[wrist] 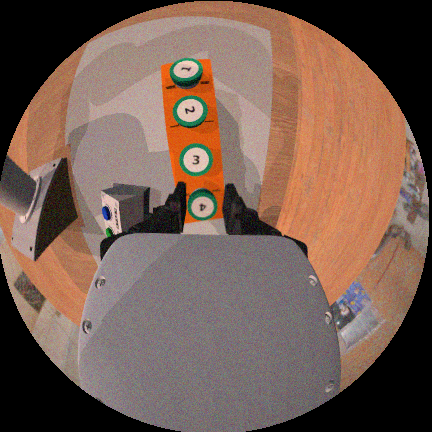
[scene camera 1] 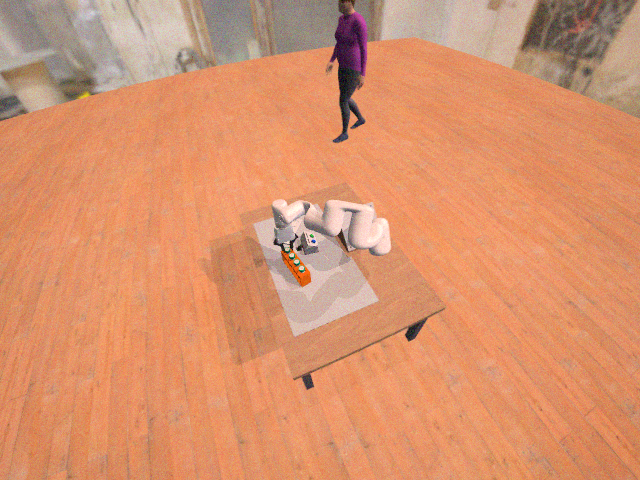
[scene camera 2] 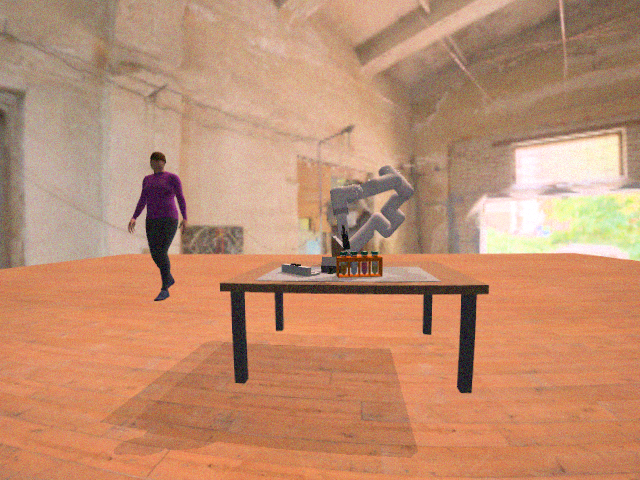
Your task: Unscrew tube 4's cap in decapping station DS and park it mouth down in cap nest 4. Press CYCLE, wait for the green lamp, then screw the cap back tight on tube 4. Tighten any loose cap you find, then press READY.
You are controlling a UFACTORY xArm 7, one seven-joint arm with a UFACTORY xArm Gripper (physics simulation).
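Where they show: gripper, between the fingertips: (wrist: 204, 195) (scene camera 1: 287, 250) (scene camera 2: 347, 249); arm's base, origin of its link: (wrist: 30, 199) (scene camera 2: 348, 250).
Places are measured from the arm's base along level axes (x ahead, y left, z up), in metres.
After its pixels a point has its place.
Observation:
The orange rack (scene camera 1: 305, 279) {x 0.403, y 0.198, z -0.037 m} (scene camera 2: 359, 275) {x 0.443, y 0.093, z -0.085 m} (wrist: 196, 137) {x 0.431, y 0.090, z 0.004 m} holds several tubes with green-rimmed white caps. Cap 4 (scene camera 2: 343, 253) {x 0.462, y 0.017, z 0.024 m} (wrist: 202, 205) {x 0.446, y 0.017, z 0.031 m} is on the tube at the rack's end nearest the gripper. Cap 3 (wrist: 196, 160) {x 0.434, y 0.065, z 0.031 m}, cap 2 (wrist: 190, 110) {x 0.422, y 0.116, z 0.031 m} and cap 1 (wrist: 186, 70) {x 0.410, y 0.164, z 0.031 m} follow in line; a little grey shows beneath cap 1. My gripper (scene camera 1: 287, 248) {x 0.445, y 0.033, z 0.043 m} (scene camera 2: 345, 246) {x 0.445, y 0.033, z 0.043 m} (wrist: 204, 195) {x 0.445, y 0.033, z 0.043 m} is partly open over the tube 4 end. In the wrist view cap 4 shows between the fingers with a gap on each side. The fingers hold nothing. Whether any cap is loose cannot be told.
A grey control box (scene camera 1: 310, 243) {x 0.303, y -0.015, z -0.016 m} (scene camera 2: 328, 265) {x 0.340, y -0.076, z -0.051 m} (wrist: 135, 202) {x 0.338, y -0.015, z -0.037 m} with blue and green buttons stands beside the rack. A low grey block (scene camera 2: 297, 269) {x 0.430, y -0.224, z -0.062 m} lies left of it in scene camera 2. The arm's base plate (wrist: 47, 210) {x 0.105, y -0.025, z 0.001 m} is at left in the wrist view. A person (scene camera 1: 351, 46) (scene camera 2: 162, 201) stands beyond the table.

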